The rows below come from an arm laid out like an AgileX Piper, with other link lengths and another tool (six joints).
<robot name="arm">
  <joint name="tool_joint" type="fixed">
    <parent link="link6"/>
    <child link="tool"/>
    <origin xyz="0.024 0.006 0.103" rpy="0 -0.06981 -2.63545"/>
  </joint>
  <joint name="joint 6" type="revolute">
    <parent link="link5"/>
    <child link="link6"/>
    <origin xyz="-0.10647 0 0" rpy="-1.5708 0 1.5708"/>
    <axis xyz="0 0 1"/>
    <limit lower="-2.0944" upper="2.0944"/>
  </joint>
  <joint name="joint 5" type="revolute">
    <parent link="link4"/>
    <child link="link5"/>
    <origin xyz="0 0 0" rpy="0 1.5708 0"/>
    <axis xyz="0 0 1"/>
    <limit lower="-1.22" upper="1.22"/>
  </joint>
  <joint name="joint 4" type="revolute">
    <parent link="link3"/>
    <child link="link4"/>
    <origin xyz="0.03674 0.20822 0" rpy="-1.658 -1.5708 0"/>
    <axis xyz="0 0 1"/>
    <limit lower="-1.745" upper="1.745"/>
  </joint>
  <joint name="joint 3" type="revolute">
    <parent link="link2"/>
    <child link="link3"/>
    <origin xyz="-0.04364 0.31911 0" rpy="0 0 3.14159"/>
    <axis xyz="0 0 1"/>
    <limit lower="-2.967" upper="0"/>
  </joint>
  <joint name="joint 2" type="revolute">
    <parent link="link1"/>
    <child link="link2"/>
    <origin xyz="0 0 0" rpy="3.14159 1.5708 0"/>
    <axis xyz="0 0 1"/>
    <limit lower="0" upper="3.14"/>
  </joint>
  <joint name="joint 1" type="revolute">
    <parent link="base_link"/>
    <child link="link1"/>
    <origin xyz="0 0 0.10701" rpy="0 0 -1.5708"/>
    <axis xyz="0 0 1"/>
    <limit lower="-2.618" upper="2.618"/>
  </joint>
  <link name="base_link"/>
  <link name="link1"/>
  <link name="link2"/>
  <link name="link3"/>
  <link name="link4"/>
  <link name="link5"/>
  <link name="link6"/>
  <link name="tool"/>
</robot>
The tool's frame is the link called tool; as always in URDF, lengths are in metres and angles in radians.
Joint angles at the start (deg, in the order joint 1, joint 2, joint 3, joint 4, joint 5, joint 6): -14.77 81.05 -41.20 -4.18 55.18 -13.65
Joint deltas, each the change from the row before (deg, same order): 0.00 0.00 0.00 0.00 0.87 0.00; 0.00 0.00 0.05 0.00 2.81 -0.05; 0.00 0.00 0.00 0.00 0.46 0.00; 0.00 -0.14 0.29 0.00 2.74 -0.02; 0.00 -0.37 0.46 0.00 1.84 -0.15; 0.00 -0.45 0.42 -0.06 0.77 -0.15; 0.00 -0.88 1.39 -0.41 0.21 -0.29; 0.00 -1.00 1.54 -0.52 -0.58 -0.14; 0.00 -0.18 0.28 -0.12 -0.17 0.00; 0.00 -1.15 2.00 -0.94 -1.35 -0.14; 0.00 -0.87 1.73 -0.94 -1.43 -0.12
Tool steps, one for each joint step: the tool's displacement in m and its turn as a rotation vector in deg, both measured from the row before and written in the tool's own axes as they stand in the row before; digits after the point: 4 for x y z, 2 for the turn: 0.0031 -0.0008 0.0001 0.23 0.84 -0.02; 0.0103 -0.0028 0.0004 0.75 2.76 -0.11; 0.0016 -0.0004 0.0001 0.12 0.44 -0.01; 0.0113 -0.0030 0.0008 0.75 2.79 -0.08; 0.0090 -0.0023 0.0007 0.49 1.86 -0.19; 0.0050 -0.0014 0.0003 0.23 0.70 -0.19; 0.0079 -0.0028 0.0026 0.49 0.60 -0.54; 0.0057 -0.0025 0.0028 0.40 -0.15 -0.43; 0.0008 -0.0005 0.0005 0.08 -0.09 -0.07; 0.0051 -0.0033 0.0040 0.61 -0.69 -0.68; 0.0035 -0.0028 0.0037 0.57 -0.75 -0.69
